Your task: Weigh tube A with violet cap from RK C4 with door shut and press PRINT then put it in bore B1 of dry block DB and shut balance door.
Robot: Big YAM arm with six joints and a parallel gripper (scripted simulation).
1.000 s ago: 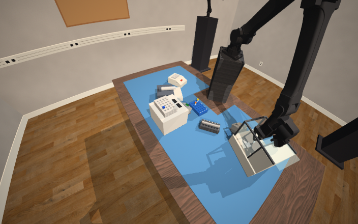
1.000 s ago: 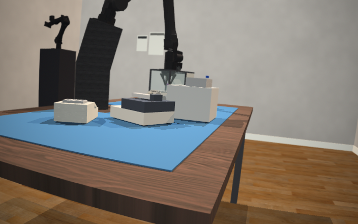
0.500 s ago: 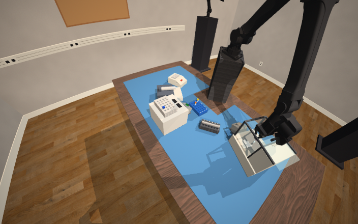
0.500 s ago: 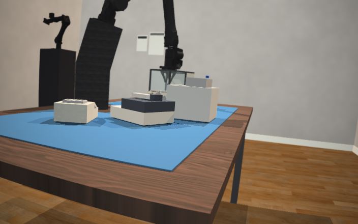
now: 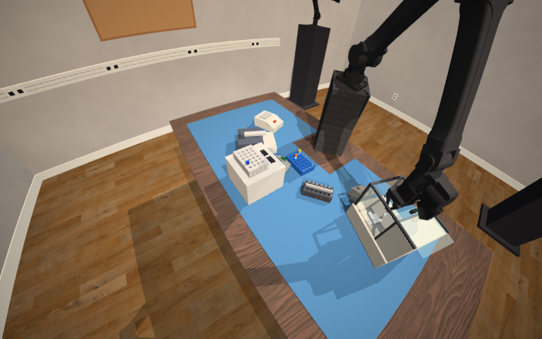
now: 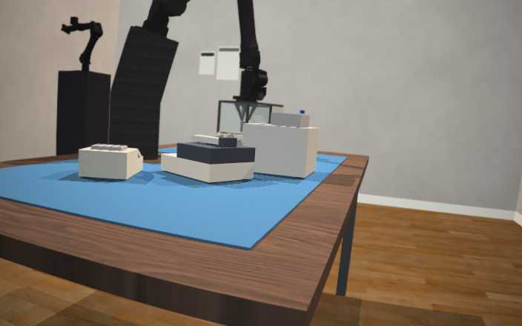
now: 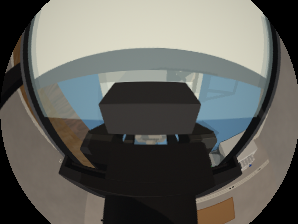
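Right now the balance door is 40 mm ahead of my hand, 80 mm to the left of it and 70 mm above it. The rest, counted from my hand: blue rack RK: 10 mm ahead, 440 mm to the right, 130 mm below; then round white print key: 60 mm behind, 140 mm to the right, 70 mm below; then dark magnet block: 80 mm ahead, 260 mm to the right, 120 mm below.
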